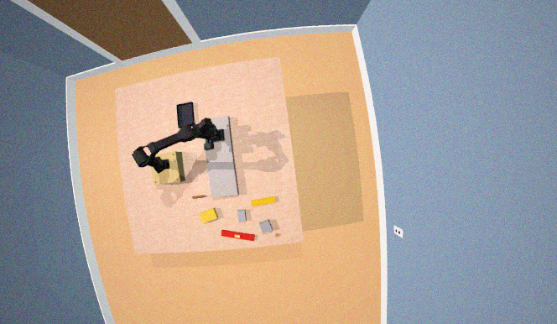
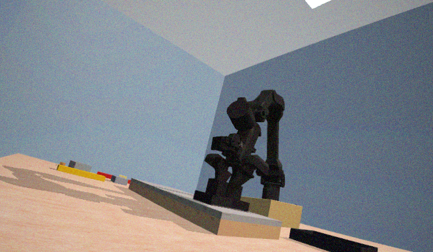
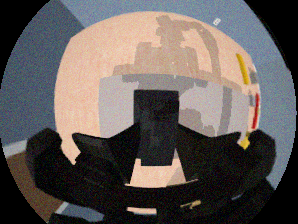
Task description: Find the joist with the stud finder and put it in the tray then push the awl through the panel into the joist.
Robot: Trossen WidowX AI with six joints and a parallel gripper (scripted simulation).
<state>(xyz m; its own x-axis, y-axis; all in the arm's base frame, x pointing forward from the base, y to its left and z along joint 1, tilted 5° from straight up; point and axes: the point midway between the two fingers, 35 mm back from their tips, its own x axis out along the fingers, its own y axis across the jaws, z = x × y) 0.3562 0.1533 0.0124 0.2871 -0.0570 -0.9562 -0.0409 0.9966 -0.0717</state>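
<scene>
The dark tray is 23 cm behind my gripper tip, 18 cm to the left of it and 5 cm below it. Round my gripper tip: green light 3 cm above, 2 cm ahead; awl 39 cm to the right, 15 cm behind, 6 cm below; stud finder 2 cm above, 1 cm ahead.
</scene>
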